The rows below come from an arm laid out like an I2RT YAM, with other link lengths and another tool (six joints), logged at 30 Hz.
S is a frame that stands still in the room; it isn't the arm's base.
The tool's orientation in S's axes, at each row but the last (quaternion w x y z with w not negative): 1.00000, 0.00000, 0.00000, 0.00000; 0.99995, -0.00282, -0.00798, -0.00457; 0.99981, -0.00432, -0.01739, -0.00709; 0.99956, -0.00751, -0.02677, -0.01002
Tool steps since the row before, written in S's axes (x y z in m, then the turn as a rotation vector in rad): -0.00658, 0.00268, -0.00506, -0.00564, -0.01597, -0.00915; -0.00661, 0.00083, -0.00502, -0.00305, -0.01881, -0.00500; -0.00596, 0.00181, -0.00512, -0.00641, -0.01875, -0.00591; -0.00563, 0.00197, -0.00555, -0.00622, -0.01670, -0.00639
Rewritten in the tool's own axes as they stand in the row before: -0.00658, 0.00268, -0.00506, -0.00564, -0.01597, -0.00915; -0.00670, 0.00080, -0.00491, -0.00296, -0.01881, -0.00506; -0.00616, 0.00177, -0.00489, -0.00635, -0.01879, -0.00585; -0.00596, 0.00193, -0.00521, -0.00622, -0.01673, -0.00631
